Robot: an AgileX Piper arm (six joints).
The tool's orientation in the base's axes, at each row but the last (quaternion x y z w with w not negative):
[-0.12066 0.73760 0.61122 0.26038]
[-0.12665 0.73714 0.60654 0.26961]
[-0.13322 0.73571 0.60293 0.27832]
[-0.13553 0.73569 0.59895 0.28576]
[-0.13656 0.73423 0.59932 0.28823]
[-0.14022 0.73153 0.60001 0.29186]
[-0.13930 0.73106 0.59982 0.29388]
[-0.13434 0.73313 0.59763 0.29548]
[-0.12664 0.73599 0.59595 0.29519]
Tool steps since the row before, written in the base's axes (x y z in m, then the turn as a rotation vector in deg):
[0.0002 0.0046 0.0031 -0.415 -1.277 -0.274]
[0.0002 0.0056 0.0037 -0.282 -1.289 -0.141]
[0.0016 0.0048 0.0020 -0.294 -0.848 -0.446]
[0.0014 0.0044 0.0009 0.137 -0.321 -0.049]
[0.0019 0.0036 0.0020 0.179 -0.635 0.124]
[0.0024 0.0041 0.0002 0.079 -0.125 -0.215]
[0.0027 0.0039 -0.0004 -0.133 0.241 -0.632]
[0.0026 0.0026 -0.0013 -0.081 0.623 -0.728]
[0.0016 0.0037 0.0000 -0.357 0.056 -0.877]
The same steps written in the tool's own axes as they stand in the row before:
[-0.0012 0.0035 0.0041 0.313 -0.310 -1.298]
[-0.0014 0.0043 0.0050 0.129 -0.271 -1.293]
[-0.0018 0.0019 0.0048 0.374 -0.408 -0.836]
[-0.0010 0.0010 0.0045 -0.127 -0.193 -0.267]
[-0.0022 0.0014 0.0037 -0.307 -0.154 -0.577]
[-0.0014 -0.0002 0.0045 0.047 -0.245 -0.076]
[-0.0013 -0.0009 0.0045 0.518 -0.370 0.264]
[-0.0009 -0.0018 0.0033 0.594 -0.380 0.654]
[-0.0007 0.0001 0.0040 0.806 -0.497 0.053]

